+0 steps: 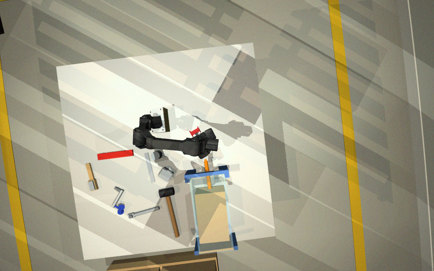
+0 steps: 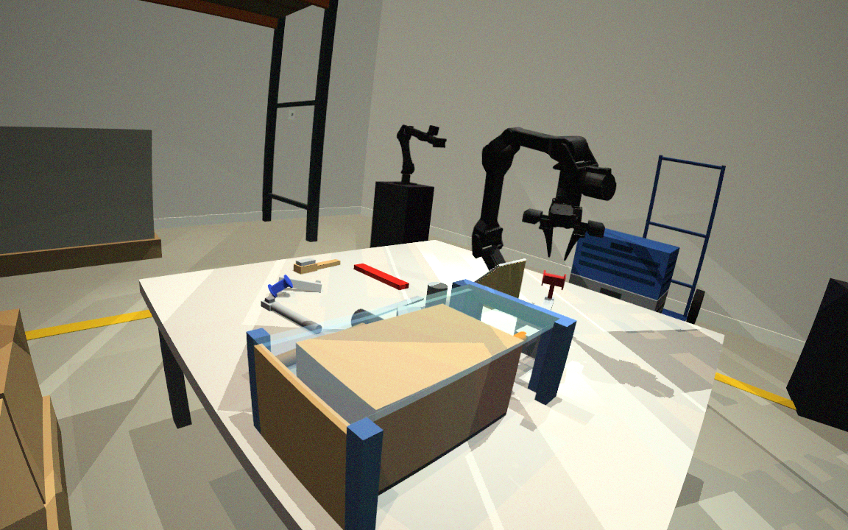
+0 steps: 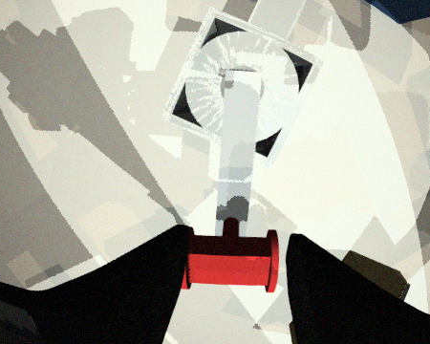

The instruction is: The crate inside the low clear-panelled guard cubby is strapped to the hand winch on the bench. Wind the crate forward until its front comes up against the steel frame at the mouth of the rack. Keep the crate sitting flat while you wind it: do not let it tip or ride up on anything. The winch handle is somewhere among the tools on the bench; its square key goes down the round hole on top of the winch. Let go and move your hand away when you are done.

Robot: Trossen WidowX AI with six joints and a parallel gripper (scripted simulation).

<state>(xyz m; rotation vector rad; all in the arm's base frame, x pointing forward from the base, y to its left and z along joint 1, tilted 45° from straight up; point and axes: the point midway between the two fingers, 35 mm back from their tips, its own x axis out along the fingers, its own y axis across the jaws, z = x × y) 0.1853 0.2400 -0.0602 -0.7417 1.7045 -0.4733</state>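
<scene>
Right now the red knob is 50 mm behind my gripper tip, 10 mm to the right of it and 80 mm below it. From my gripper tip the other things lie so: grey block (170 mm ahead, 280 mm to the right, 200 mm below); winch (30 mm ahead, 180 mm below); red-knobbed winch handle (20 mm behind, 110 mm below).
</scene>
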